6 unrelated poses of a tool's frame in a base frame.
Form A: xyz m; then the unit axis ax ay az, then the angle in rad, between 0 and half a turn.
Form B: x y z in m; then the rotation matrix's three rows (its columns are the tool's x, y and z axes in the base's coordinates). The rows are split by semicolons. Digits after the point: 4 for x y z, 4 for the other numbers.
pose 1, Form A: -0.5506 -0.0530 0.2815 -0.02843 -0.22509 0.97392 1.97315
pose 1, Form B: -0.5506 -0.0530 0.2815; -0.3905 -0.8872 -0.2456; 0.9051 -0.3211 -0.2789; 0.1686 -0.3312 0.9284
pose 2, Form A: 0.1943 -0.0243 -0.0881 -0.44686 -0.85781 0.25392 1.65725
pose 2, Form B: 0.1943 -0.0243 -0.0881; 0.1306 0.1634 -0.9779; 0.6694 0.7130 0.2086; 0.7313 -0.6818 -0.0163
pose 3, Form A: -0.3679 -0.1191 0.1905 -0.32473 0.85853 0.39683 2.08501
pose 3, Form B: -0.3679 -0.1191 0.1905; -0.3345 -0.7614 0.5553; -0.0704 0.6078 0.7910; -0.9397 0.2255 -0.2569
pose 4, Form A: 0.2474 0.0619 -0.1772 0.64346 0.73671 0.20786 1.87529
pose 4, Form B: 0.2474 0.0619 -0.1772; 0.2384 0.4179 0.8767; 0.8145 0.4057 -0.4148; -0.5290 0.8129 -0.2437
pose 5, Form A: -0.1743 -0.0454 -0.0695 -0.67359 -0.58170 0.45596 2.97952
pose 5, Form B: -0.1743 -0.0454 -0.0695; -0.0854 0.7049 -0.7041; 0.8521 -0.3146 -0.4183; -0.5164 -0.6357 -0.5738
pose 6, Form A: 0.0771 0.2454 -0.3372 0.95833 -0.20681 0.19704 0.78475
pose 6, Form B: 0.0771 0.2454 -0.3372; 0.9761 -0.1972 -0.0909; 0.0813 0.7201 -0.6891; 0.2014 0.6653 0.7189
